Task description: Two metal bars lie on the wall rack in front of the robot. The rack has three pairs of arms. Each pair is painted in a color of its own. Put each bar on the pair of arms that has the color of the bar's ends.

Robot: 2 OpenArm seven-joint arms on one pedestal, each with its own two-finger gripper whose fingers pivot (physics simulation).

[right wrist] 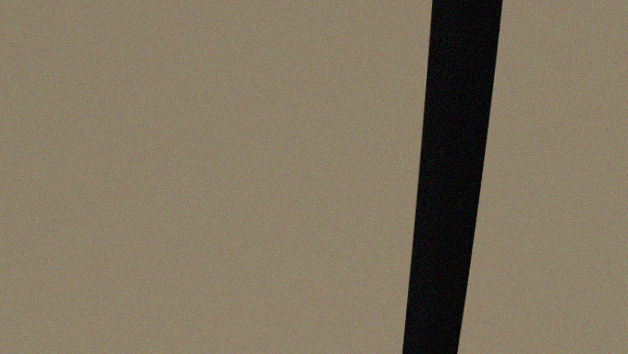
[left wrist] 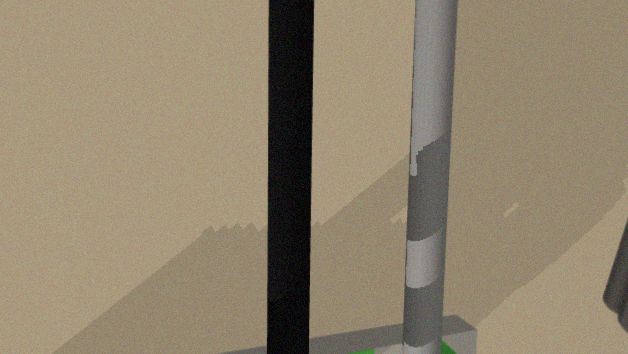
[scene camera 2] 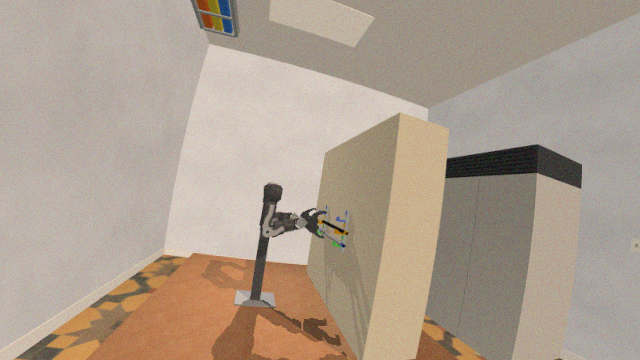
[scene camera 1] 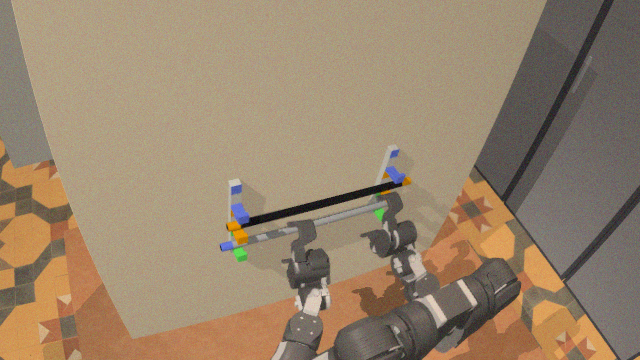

Note:
The pictures show: the left gripper, the right gripper, a black bar, a grey bar and a beige wall block.

